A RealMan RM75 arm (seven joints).
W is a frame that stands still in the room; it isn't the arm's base.
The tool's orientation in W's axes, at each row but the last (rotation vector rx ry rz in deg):
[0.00 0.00 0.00]
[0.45 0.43 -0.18]
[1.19 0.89 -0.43]
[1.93 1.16 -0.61]
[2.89 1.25 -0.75]
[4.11 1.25 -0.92]
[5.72 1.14 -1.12]
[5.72 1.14 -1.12]
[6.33 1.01 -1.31]
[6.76 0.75 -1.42]
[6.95 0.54 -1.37]
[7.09 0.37 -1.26]
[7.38 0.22 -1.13]
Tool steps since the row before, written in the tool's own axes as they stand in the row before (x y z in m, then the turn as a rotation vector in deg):
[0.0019 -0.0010 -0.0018 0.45 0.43 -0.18]
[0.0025 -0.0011 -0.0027 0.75 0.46 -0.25]
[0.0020 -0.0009 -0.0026 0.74 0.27 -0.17]
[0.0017 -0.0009 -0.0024 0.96 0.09 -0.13]
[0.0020 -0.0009 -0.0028 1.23 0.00 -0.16]
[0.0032 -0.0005 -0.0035 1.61 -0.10 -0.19]
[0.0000 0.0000 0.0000 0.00 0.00 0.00]
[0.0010 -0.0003 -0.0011 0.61 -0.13 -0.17]
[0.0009 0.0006 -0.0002 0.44 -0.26 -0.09]
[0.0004 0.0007 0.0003 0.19 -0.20 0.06]
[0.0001 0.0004 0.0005 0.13 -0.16 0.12]
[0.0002 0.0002 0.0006 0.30 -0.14 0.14]
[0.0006 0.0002 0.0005 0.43 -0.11 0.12]
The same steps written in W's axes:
[0.0019 -0.0010 -0.0018 0.45 0.43 -0.18]
[0.0025 -0.0011 -0.0027 0.75 0.46 -0.25]
[0.0020 -0.0009 -0.0026 0.74 0.27 -0.18]
[0.0016 -0.0008 -0.0025 0.96 0.08 -0.15]
[0.0019 -0.0008 -0.0029 1.23 -0.01 -0.19]
[0.0031 -0.0003 -0.0036 1.60 -0.11 -0.23]
[0.0000 0.0000 0.0000 0.00 0.00 0.00]
[0.0010 -0.0002 -0.0011 0.60 -0.12 -0.19]
[0.0009 0.0006 -0.0001 0.43 -0.26 -0.13]
[0.0004 0.0006 0.0004 0.19 -0.21 0.03]
[0.0001 0.0003 0.0005 0.13 -0.18 0.10]
[0.0002 0.0001 0.0006 0.30 -0.16 0.12]
[0.0006 0.0001 0.0005 0.43 -0.13 0.10]

